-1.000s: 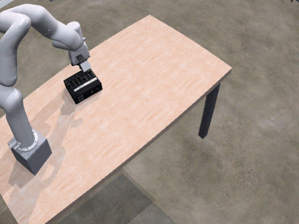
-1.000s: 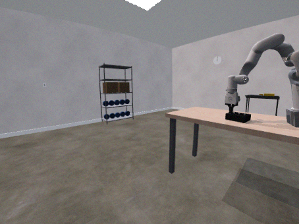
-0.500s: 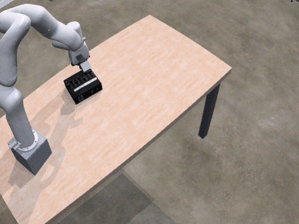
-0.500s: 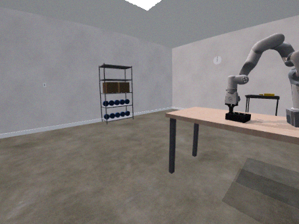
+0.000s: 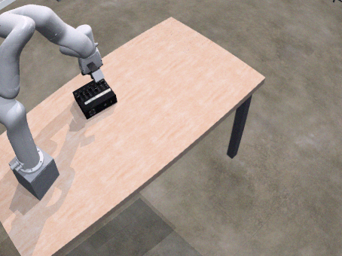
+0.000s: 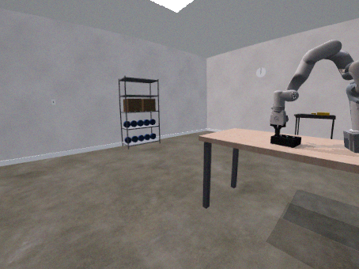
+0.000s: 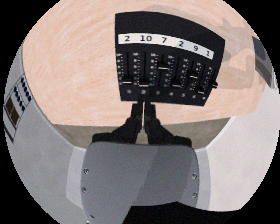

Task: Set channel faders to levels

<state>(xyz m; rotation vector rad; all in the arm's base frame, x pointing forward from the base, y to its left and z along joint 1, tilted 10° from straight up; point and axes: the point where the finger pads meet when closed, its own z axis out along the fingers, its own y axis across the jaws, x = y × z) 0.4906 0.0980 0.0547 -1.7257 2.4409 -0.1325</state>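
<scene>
Now: the fader cap 40 mm behind my hand, 40 mm to the right of it and 30 mm below it.
</scene>
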